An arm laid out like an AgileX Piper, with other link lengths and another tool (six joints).
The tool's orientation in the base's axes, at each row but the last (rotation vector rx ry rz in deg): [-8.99, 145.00, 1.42]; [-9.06, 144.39, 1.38]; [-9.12, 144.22, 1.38]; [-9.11, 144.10, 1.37]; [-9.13, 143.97, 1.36]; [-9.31, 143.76, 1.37]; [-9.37, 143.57, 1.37]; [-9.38, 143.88, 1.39]
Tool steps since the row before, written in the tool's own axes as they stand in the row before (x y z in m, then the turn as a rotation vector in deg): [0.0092, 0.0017, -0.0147, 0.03, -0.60, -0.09]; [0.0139, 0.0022, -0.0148, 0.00, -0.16, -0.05]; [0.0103, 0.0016, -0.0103, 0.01, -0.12, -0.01]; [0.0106, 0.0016, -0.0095, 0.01, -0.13, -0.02]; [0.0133, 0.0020, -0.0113, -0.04, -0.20, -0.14]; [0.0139, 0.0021, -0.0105, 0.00, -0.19, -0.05]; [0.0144, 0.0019, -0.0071, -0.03, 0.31, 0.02]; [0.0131, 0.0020, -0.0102, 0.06, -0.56, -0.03]
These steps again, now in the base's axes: [-0.0160, -0.0001, 0.0068, 0.00, -0.60, 0.07]; [-0.0200, -0.0001, 0.0040, -0.01, -0.16, 0.04]; [-0.0145, -0.0001, 0.0024, 0.00, -0.12, 0.00]; [-0.0142, -0.0001, 0.0015, 0.00, -0.13, 0.01]; [-0.0175, -0.0001, 0.0014, -0.03, -0.20, 0.14]; [-0.0175, 0.0000, 0.0003, -0.01, -0.19, 0.04]; [-0.0159, -0.0001, -0.0028, 0.00, 0.31, -0.01]; [-0.0167, 0.0000, 0.0006, 0.00, -0.56, 0.00]
